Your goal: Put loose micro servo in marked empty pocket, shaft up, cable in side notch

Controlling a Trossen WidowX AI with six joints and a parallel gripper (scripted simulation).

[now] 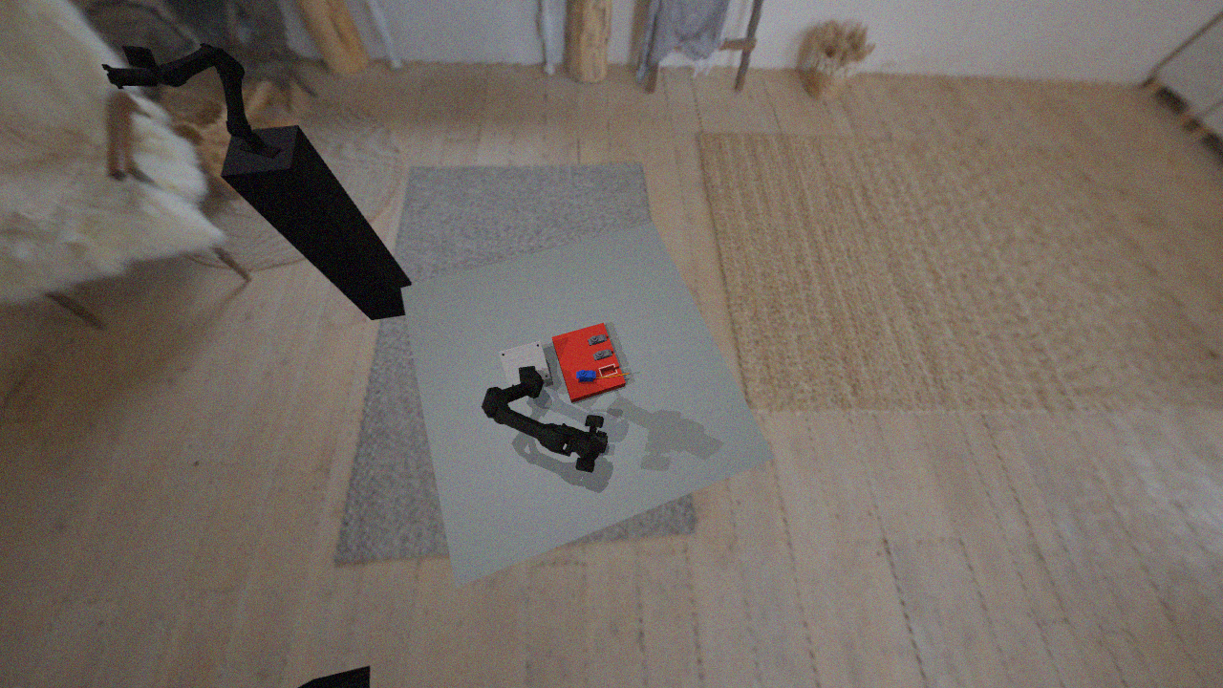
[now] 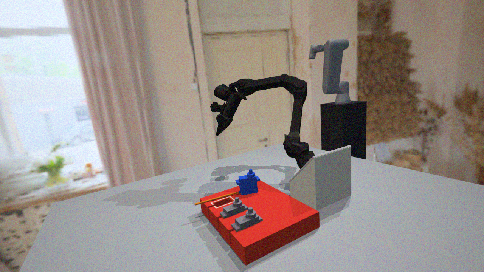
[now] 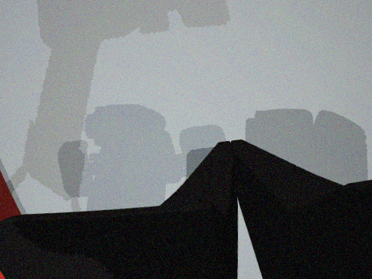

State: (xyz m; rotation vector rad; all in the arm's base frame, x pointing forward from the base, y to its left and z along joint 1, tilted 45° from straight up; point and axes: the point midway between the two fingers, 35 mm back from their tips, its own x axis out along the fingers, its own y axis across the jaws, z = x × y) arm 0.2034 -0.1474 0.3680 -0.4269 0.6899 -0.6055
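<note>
The red deck is 400 mm to the left of my gripper tip, 170 mm below it and 20 mm behind it.
</note>
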